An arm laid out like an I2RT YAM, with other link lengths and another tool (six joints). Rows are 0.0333 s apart.
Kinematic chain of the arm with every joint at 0, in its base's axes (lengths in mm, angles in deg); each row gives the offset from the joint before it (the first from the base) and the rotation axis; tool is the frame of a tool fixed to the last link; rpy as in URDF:
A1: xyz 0 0 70.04 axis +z
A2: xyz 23 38.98 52.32 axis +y
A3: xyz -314.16 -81.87 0 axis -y
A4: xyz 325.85 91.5 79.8 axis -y
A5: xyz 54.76 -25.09 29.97 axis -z
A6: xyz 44.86 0 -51.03 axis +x
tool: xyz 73 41 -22 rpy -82.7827 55.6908 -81.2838
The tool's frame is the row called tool.
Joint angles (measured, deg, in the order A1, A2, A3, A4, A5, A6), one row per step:
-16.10, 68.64, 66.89, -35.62, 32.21, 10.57
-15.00, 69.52, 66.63, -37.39, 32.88, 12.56
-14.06, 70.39, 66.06, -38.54, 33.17, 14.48
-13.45, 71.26, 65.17, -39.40, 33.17, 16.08
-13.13, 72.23, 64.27, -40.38, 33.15, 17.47
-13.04, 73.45, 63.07, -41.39, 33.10, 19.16
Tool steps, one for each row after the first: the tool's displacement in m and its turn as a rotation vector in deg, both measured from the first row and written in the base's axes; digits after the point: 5 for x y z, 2 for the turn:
0.00134, 0.00565, -0.00953, 1.35, 1.53, -0.47
0.00334, 0.01088, -0.02016, 2.71, 2.78, -0.82
0.00464, 0.01472, -0.03283, 4.06, 4.24, -1.14
0.00490, 0.01695, -0.04633, 5.33, 6.09, -1.68
0.00447, 0.01794, -0.06326, 6.84, 8.29, -2.66

